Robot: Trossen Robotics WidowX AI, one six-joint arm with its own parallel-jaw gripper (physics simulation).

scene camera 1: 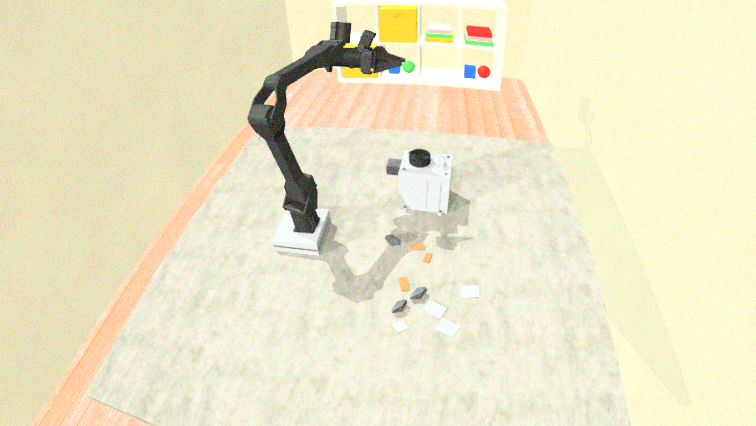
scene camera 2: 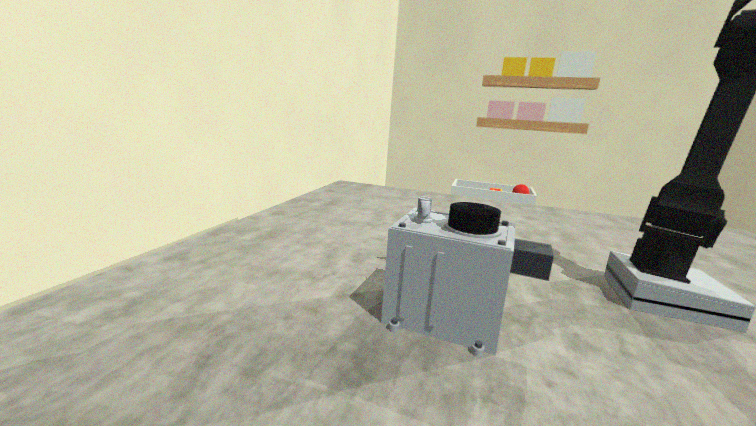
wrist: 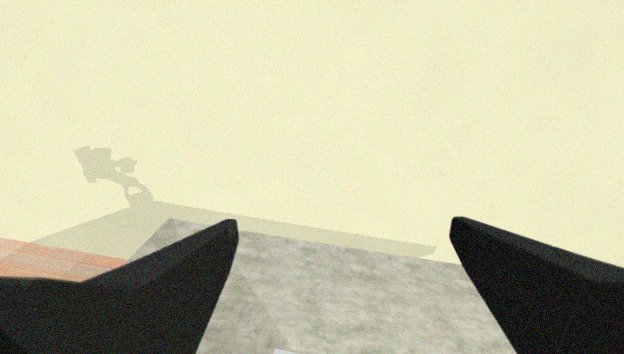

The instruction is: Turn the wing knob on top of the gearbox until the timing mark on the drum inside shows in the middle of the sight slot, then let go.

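Pixels of known places: gripper, fingertip midpoint: [scene camera 1: 404,62] [wrist: 343,228]; arm's base, link origin: [scene camera 1: 306,224] [scene camera 2: 657,270].
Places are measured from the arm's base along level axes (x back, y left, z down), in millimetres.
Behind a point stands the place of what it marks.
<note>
The pale grey gearbox [scene camera 1: 415,187] {y 169, x -286, z -38 mm} [scene camera 2: 449,291] {y 289, x -302, z -21 mm} stands upright on the grey mat. Its small silver wing knob [scene camera 1: 440,163] {y 209, x -353, z -105 mm} [scene camera 2: 424,207] {y 249, x -352, z -112 mm} stands on top, beside a thick black round part [scene camera 1: 419,157] {y 212, x -291, z -117 mm} [scene camera 2: 474,217] {y 261, x -287, z -112 mm}. The knob's exact angle is too small to tell. The sight slot, drum and timing mark cannot be made out. My gripper [scene camera 1: 404,60] {y 266, x -240, z -393 mm} [wrist: 343,228] {y 266, x -240, z -393 mm} is open and empty, raised high above the mat and well away from the knob, pointing sideways. Its fingers stand wide apart in the wrist view, with wall and mat beyond them.
A dark block [scene camera 1: 393,166] {y 210, x -213, z -78 mm} [scene camera 2: 532,259] {y 253, x -214, z -69 mm} sticks out from the gearbox's side. Orange pieces [scene camera 1: 404,284], dark stones [scene camera 1: 418,293] {y -166, x -342, z 21 mm} and white cards [scene camera 1: 447,327] {y -239, x -424, z 45 mm} lie on the mat [scene camera 1: 238,328] {y -349, x 78, z 48 mm}. A white tray [scene camera 2: 465,188] and a shelf unit [scene camera 1: 503,47] stand farther off.
</note>
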